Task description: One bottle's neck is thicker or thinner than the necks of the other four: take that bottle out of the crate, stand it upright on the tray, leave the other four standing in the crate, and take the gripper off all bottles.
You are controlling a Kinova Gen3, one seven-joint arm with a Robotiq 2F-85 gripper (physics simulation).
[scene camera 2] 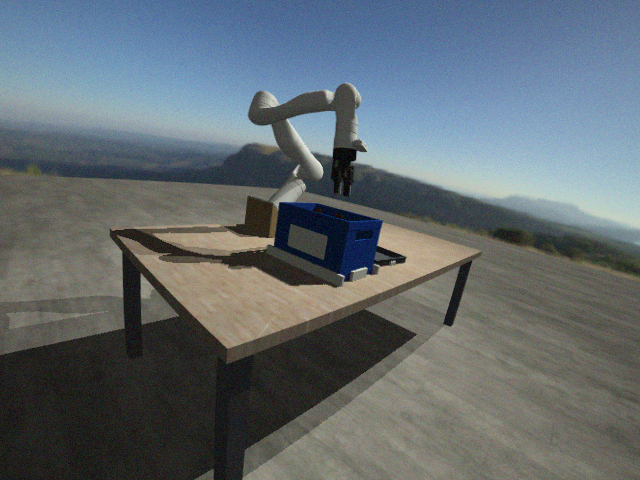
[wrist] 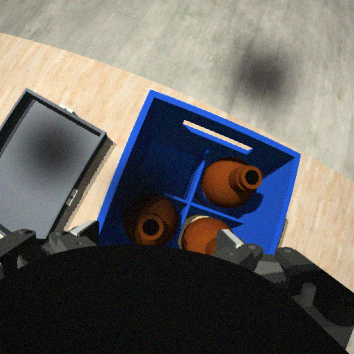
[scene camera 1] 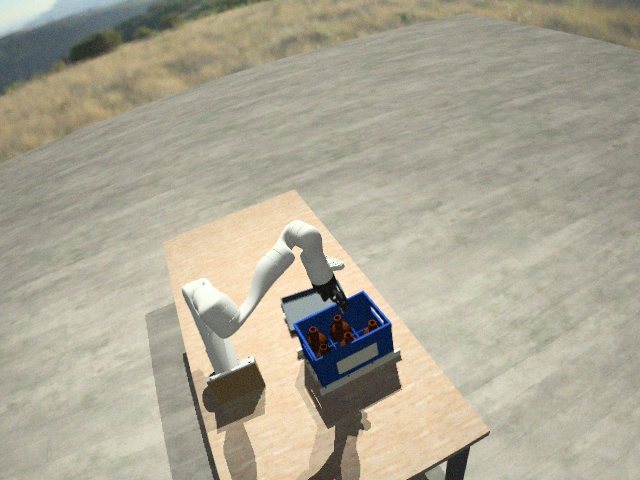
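Seen in the pictures: gripper, between the fingertips: (scene camera 2: pixel 341 195) (wrist: pixel 157 238) (scene camera 1: pixel 335 305); arm's base, origin of its link: (scene camera 2: pixel 271 214) (scene camera 1: pixel 228 368).
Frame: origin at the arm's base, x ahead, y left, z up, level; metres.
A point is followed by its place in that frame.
Note:
A blue crate (scene camera 1: pixel 356 357) {x 0.416, y -0.177, z 0.021 m} (scene camera 2: pixel 330 238) {x 0.504, y -0.168, z 0.042 m} (wrist: pixel 289 189) {x 0.511, y -0.164, z 0.101 m} stands on the wooden table (scene camera 1: pixel 232 248) {x 0.148, y 0.785, z -0.074 m} (scene camera 2: pixel 232 310) {x 0.569, y -0.497, z -0.074 m} (wrist: pixel 70 74) {x 0.589, y 0.225, z -0.074 m}. Several brown bottles stand upright in it. In scene camera 1 they include one (scene camera 1: pixel 313 335) {x 0.315, y -0.063, z 0.074 m} at the left, one (scene camera 1: pixel 337 326) {x 0.404, y -0.053, z 0.059 m} in the middle and one (scene camera 1: pixel 370 325) {x 0.497, y -0.127, z 0.086 m} at the right. The wrist view shows three: one (wrist: pixel 225 182) {x 0.496, y -0.106, z 0.052 m} at the far right, one (wrist: pixel 151 221) {x 0.418, y -0.041, z 0.089 m} right under the fingers, and one (wrist: pixel 200 233) {x 0.425, y -0.105, z 0.046 m} partly hidden. My gripper (scene camera 1: pixel 338 300) {x 0.414, y -0.046, z 0.152 m} (scene camera 2: pixel 342 189) {x 0.414, y -0.046, z 0.152 m} (wrist: pixel 157 238) {x 0.414, y -0.046, z 0.152 m} is open and empty. It hangs above the crate, clear of the bottle necks. The dark tray (scene camera 1: pixel 305 306) {x 0.352, y 0.219, z -0.069 m} (scene camera 2: pixel 390 255) {x 0.449, y 0.279, z -0.066 m} (wrist: pixel 14 109) {x 0.473, y 0.278, z -0.052 m} lies empty beside the crate.
The arm's base sits on a brown block (scene camera 1: pixel 234 382) {x 0.009, y -0.079, z 0.012 m} (scene camera 2: pixel 260 215) {x 0.032, y -0.077, z 0.002 m} beside the crate. A grey rail (scene camera 1: pixel 361 374) {x 0.419, y -0.188, z -0.066 m} (scene camera 2: pixel 305 263) {x 0.441, y -0.186, z -0.051 m} runs under the crate's front. The table edge is close behind the crate and tray.

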